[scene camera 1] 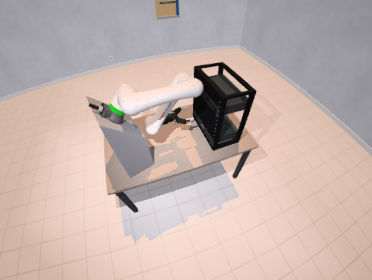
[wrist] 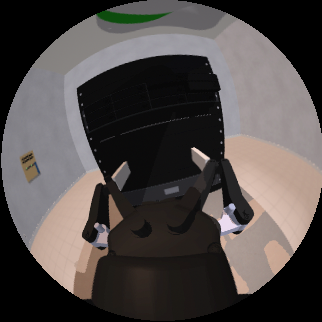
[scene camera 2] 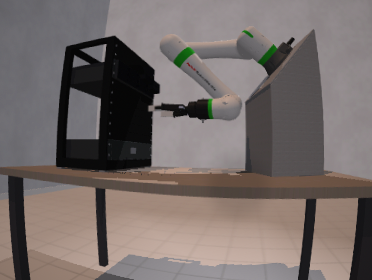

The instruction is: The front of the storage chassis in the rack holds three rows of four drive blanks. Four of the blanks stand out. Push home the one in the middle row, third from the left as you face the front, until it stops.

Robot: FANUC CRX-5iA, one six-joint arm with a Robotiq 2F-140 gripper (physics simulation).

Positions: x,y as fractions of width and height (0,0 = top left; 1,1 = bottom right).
Scene:
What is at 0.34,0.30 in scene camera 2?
A black rack.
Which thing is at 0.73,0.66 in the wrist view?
My gripper.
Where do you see a black rack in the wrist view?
0.47,0.28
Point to a black rack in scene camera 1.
0.59,0.34

